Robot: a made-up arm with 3 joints. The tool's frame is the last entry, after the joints. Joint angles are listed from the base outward. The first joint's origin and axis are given. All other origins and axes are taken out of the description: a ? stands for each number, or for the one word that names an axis. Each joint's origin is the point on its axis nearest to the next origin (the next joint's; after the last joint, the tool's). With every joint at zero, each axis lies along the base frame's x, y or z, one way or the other. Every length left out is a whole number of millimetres.
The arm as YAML. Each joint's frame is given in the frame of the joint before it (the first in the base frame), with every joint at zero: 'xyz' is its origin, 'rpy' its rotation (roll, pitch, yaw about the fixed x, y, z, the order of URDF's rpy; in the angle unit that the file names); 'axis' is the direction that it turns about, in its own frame. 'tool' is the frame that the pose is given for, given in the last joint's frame.
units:
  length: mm
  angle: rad
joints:
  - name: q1
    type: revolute
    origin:
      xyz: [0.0, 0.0, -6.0]
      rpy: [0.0, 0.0, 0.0]
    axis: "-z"
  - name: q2
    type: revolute
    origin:
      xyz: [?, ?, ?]
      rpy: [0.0, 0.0, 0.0]
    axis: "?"
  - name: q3
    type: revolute
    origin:
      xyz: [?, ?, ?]
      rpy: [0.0, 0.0, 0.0]
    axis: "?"
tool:
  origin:
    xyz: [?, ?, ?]
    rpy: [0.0, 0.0, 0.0]
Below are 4 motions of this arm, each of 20 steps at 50 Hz.
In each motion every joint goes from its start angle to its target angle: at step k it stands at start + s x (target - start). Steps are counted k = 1, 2, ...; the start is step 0. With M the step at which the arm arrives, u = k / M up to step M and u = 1 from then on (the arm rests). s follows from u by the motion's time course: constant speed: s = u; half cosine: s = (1 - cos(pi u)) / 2; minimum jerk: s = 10 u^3 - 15 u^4 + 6 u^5.
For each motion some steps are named. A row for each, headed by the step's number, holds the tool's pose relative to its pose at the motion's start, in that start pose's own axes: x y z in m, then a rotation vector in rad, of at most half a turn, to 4 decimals.
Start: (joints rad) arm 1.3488 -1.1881 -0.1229
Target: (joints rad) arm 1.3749 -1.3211 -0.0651
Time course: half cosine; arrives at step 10
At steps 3, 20:
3: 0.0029 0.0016 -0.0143 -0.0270 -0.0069 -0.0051
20: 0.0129 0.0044 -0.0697 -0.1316 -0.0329 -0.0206

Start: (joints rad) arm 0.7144 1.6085 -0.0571
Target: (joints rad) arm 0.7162 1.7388 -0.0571
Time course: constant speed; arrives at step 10
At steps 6, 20:
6: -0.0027 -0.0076 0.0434 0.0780 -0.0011 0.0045
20: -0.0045 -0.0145 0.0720 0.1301 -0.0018 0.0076

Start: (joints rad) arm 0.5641 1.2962 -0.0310
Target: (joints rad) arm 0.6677 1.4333 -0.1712
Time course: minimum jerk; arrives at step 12
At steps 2, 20:
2: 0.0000 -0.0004 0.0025 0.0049 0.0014 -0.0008
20: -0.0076 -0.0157 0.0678 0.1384 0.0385 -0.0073

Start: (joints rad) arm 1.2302 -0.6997 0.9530
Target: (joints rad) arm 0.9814 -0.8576 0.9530
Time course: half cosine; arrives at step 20
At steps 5, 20:
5: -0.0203 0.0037 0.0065 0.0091 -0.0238 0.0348
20: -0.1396 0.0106 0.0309 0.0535 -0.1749 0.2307

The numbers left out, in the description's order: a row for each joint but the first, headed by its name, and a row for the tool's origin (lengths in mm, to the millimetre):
q2: xyz -36.0 -56.0 0.0, axis +x
q3: xyz 0.0 559.0 76.0, axis -y
tool: xyz 96.0 0.0 5.0

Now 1 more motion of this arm.
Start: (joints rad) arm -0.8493 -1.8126 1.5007
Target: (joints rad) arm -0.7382 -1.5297 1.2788
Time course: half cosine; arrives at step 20
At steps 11, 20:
11: 0.0899 -0.0356 -0.0106 0.0321 0.1915 -0.1609
20: 0.1493 -0.0696 -0.0259 0.0621 0.3313 -0.2771

